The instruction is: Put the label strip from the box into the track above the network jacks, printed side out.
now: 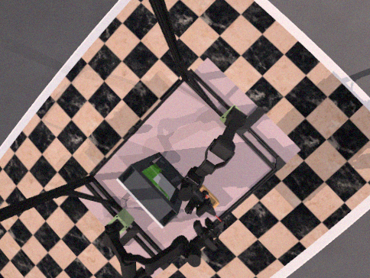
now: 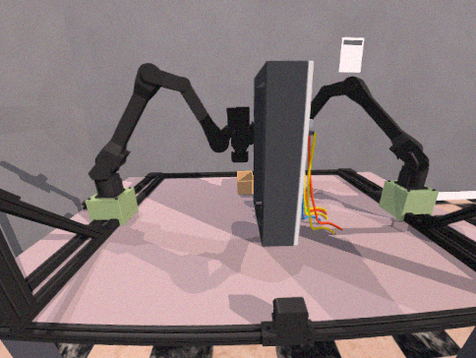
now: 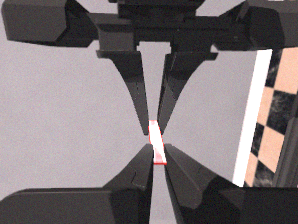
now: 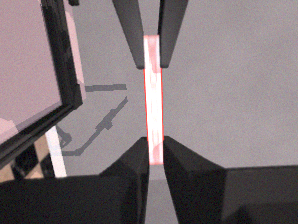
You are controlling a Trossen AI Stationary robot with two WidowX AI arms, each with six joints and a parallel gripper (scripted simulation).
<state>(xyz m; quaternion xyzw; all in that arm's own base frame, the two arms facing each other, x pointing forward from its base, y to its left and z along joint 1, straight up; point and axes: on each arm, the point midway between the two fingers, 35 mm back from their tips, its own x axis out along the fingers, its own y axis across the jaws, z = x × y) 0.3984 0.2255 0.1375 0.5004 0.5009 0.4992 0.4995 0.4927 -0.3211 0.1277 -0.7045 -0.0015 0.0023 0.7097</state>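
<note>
Right now my right hand is 30 mm past the label strip and 20 mm to the right of it. Also, from my right hand: rack panel (340 mm behind, 110 mm to the right, 20 mm below).
Right now my left hand is 50 mm short of the label strip. Also, from my left hand: rack panel: 250 mm behind, 130 mm to the right, 20 mm below.
</note>
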